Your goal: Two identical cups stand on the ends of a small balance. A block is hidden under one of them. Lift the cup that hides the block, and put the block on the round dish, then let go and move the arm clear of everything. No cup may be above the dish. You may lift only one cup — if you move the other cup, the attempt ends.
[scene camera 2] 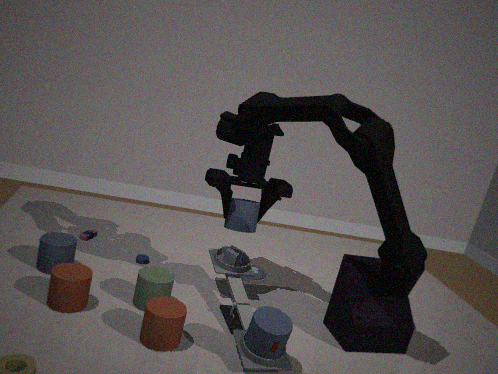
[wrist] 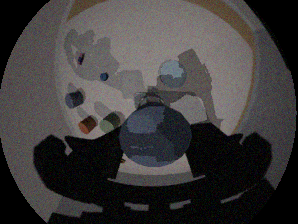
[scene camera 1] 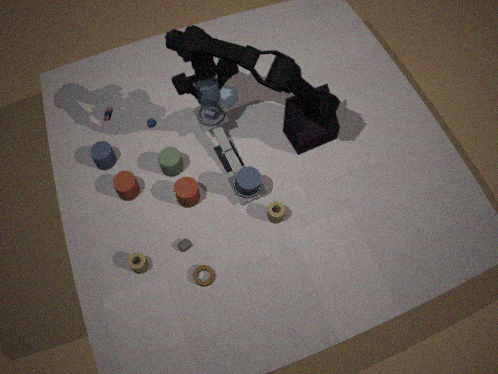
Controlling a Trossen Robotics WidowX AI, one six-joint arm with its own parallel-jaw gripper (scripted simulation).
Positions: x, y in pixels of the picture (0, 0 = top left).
Labels:
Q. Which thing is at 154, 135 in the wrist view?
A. A cup.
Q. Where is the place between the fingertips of the gripper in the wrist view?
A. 153, 124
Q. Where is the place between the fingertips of the gripper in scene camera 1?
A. At 208, 93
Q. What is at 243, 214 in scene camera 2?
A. A cup.

